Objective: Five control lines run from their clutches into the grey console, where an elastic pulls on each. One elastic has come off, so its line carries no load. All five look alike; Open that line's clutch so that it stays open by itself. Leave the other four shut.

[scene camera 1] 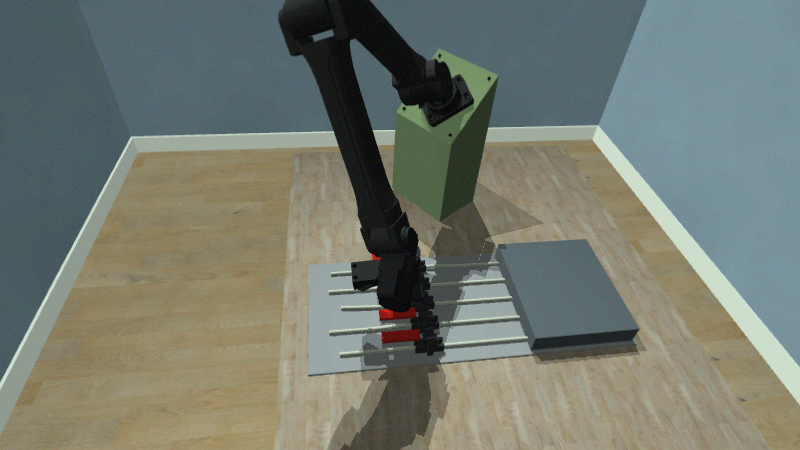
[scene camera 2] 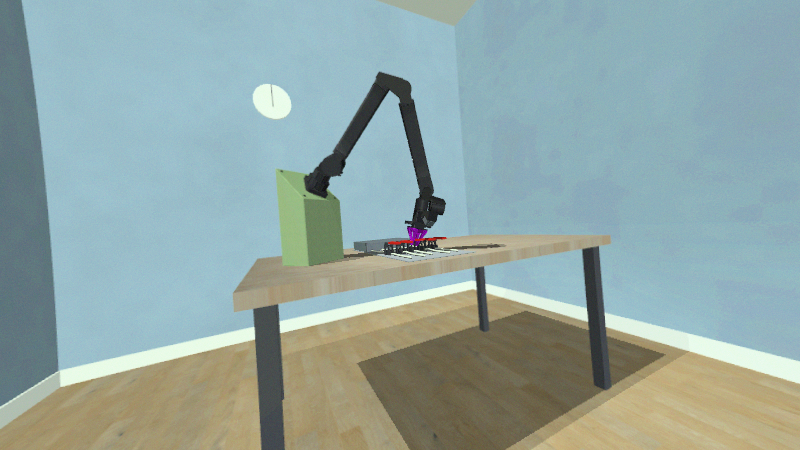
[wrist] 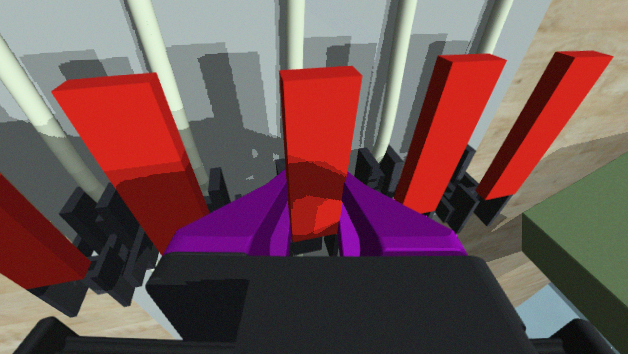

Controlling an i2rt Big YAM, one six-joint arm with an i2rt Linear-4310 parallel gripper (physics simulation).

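Seen in the pictures: gripper, fingertip midpoint: [scene camera 2: 414, 245] [wrist: 314, 176]; arm's base at its link origin: [scene camera 1: 447, 102] [scene camera 2: 314, 187].
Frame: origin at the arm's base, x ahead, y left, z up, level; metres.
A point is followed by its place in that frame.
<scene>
In the wrist view, several red clutch levers fan out: one at the far left [wrist: 35, 240] @(x 0.434, y -0.257, z -0.249 m), one left of centre [wrist: 130, 145] @(x 0.384, y -0.278, z -0.249 m), the middle one [wrist: 322, 120] @(x 0.329, y -0.269, z -0.245 m), one right of centre [wrist: 452, 125] @(x 0.279, y -0.248, z -0.249 m) and one at the far right [wrist: 550, 115] @(x 0.228, y -0.236, z -0.249 m). My gripper [wrist: 314, 176] @(x 0.334, y -0.220, z -0.275 m) [scene camera 2: 415, 241] @(x 0.334, y -0.220, z -0.275 m) is shut on the middle red lever, with a purple finger at each side near its black base. In scene camera 1 my fingers are hidden behind the wrist; two levers [scene camera 1: 398, 314] @(x 0.393, y -0.257, z -0.249 m) [scene camera 1: 400, 335] @(x 0.442, y -0.271, z -0.249 m) show beside it. Pale lines [scene camera 1: 475, 301] @(x 0.380, y -0.060, z -0.299 m) run into the grey console [scene camera 1: 565, 291] @(x 0.443, y 0.132, z -0.261 m). Elastics do not show.
Black clutch bodies [scene camera 1: 427, 344] @(x 0.455, y -0.213, z -0.291 m) stand close together on a pale base plate [scene camera 1: 327, 358]. The green pedestal [scene camera 1: 422, 162] @(x 0.017, y -0.058, z -0.157 m) [scene camera 2: 322, 232] @(x -0.009, y -0.070, z -0.188 m) carries the arm behind the row. The neighbouring levers lie close beside my fingers. The wooden table [scene camera 2: 358, 279] @(x -0.050, y -0.412, z -0.325 m) bears all of this.
</scene>
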